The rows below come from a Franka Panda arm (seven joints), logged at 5 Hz.
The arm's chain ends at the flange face. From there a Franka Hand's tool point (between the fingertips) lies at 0.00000 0.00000 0.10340 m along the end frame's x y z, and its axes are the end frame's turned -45 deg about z.
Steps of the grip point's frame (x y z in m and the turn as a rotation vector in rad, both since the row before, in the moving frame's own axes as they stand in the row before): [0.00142, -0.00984, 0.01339, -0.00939, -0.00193, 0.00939]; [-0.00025, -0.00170, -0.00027, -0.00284, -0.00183, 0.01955]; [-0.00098, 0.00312, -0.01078, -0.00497, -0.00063, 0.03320]
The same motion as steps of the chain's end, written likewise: [-0.00650, -0.00879, 0.01339, -0.00800, 0.00528, 0.00939]; [-0.00145, -0.00137, -0.00027, -0.00330, 0.00071, 0.01955]; [0.00120, 0.00248, -0.01078, -0.00396, 0.00307, 0.03320]
